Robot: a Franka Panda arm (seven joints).
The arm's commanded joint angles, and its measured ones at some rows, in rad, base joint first. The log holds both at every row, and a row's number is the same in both.
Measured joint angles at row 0: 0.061 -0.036 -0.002 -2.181 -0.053 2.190 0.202
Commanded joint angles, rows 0 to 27: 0.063 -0.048 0.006 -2.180 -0.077 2.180 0.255; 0.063 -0.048 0.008 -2.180 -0.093 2.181 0.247; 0.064 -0.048 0.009 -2.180 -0.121 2.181 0.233; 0.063 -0.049 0.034 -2.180 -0.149 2.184 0.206; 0.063 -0.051 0.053 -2.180 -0.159 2.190 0.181; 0.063 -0.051 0.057 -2.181 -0.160 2.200 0.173; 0.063 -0.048 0.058 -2.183 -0.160 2.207 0.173; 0.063 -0.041 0.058 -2.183 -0.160 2.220 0.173; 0.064 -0.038 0.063 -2.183 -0.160 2.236 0.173; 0.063 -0.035 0.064 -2.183 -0.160 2.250 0.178; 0.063 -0.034 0.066 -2.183 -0.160 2.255 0.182; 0.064 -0.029 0.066 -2.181 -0.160 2.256 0.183; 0.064 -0.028 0.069 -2.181 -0.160 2.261 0.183; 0.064 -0.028 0.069 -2.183 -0.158 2.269 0.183; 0.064 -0.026 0.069 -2.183 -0.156 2.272 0.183; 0.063 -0.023 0.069 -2.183 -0.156 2.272 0.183; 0.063 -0.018 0.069 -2.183 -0.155 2.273 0.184; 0.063 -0.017 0.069 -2.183 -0.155 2.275 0.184; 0.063 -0.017 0.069 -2.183 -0.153 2.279 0.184; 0.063 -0.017 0.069 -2.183 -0.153 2.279 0.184; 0.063 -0.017 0.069 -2.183 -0.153 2.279 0.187; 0.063 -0.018 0.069 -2.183 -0.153 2.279 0.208; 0.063 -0.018 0.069 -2.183 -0.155 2.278 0.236; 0.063 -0.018 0.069 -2.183 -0.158 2.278 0.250; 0.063 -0.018 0.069 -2.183 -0.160 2.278 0.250; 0.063 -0.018 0.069 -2.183 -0.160 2.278 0.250; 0.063 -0.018 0.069 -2.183 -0.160 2.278 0.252; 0.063 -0.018 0.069 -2.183 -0.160 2.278 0.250
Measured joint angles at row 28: 0.069 -0.015 0.061 -2.180 -0.146 2.257 0.228
